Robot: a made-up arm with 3 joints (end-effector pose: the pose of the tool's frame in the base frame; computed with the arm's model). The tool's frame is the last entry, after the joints.
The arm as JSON. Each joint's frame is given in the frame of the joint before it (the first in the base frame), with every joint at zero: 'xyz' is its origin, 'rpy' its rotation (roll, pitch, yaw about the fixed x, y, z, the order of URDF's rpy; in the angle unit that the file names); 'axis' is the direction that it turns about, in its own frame. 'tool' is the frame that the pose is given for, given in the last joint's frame.
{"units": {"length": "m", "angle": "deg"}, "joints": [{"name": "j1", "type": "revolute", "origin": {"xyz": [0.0, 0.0, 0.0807], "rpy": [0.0, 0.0, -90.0]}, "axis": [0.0, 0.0, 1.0]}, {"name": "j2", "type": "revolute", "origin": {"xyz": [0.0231, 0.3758, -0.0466], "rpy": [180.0, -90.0, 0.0]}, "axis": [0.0, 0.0, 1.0]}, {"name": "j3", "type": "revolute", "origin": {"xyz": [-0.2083, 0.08, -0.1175], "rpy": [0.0, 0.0, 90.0]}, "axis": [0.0, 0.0, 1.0]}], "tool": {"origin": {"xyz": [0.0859, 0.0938, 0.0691], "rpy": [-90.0, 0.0, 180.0]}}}
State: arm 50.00 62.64 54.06
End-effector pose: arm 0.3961 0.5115 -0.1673 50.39 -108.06 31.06
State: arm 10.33 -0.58 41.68
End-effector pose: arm 0.2814 0.0770 -0.3005 3.70 -40.99 9.88
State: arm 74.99 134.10 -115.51
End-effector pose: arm 0.1127 0.5180 0.0053 12.16 -15.85 74.29
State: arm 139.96 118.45 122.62
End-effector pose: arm -0.4423 0.3386 0.1835 -131.46 47.90 77.54
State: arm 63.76 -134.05 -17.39
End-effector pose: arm 0.1154 0.2913 0.3599 -81.56 131.14 20.76
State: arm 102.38 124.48 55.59
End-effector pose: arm -0.1702 0.6574 0.1800 -140.23 112.79 0.09
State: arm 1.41 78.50 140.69
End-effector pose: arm 0.5705 0.0393 0.0412 -1.73 140.80 0.62
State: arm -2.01 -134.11 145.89
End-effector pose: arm 0.2177 0.0177 0.1272 -0.21 -11.78 -2.00
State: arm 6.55 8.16 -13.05
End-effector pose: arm 0.2282 0.0517 -0.2696 -0.28 4.88 6.55
